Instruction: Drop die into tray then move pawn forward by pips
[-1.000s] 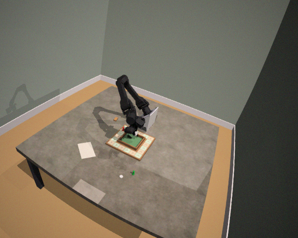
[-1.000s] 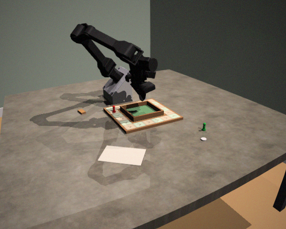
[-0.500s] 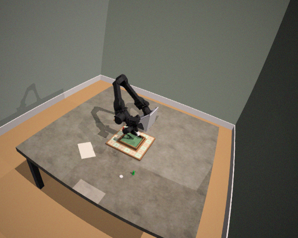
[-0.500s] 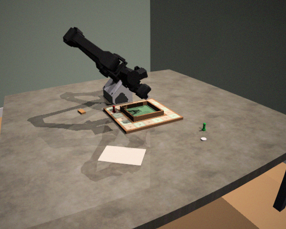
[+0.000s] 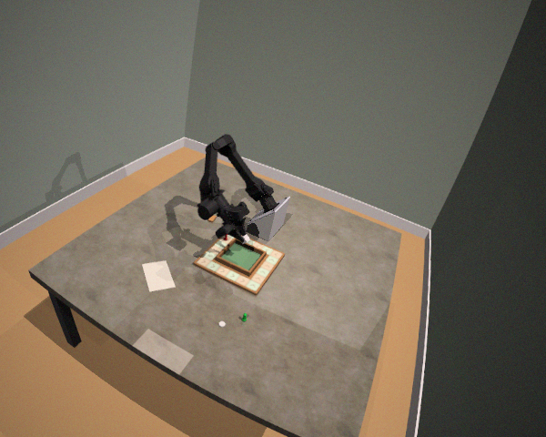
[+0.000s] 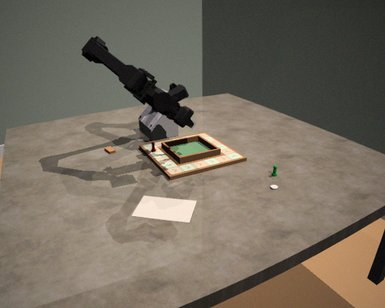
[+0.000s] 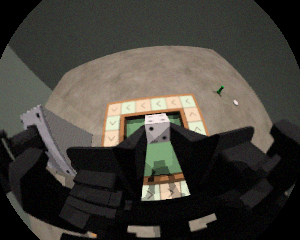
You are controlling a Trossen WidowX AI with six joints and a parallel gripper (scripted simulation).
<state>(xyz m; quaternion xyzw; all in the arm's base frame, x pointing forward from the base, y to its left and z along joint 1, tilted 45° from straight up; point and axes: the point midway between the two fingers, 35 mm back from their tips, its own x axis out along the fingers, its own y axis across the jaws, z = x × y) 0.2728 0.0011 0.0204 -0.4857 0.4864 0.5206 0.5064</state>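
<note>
Now: gripper tip right at the white die. The rest, counted from my gripper tip: green pawn (270 mm ahead, 160 mm to the left, 100 mm below); then red pawn (70 mm behind, 120 mm to the right, 90 mm below); then green dice tray (110 mm below).
</note>
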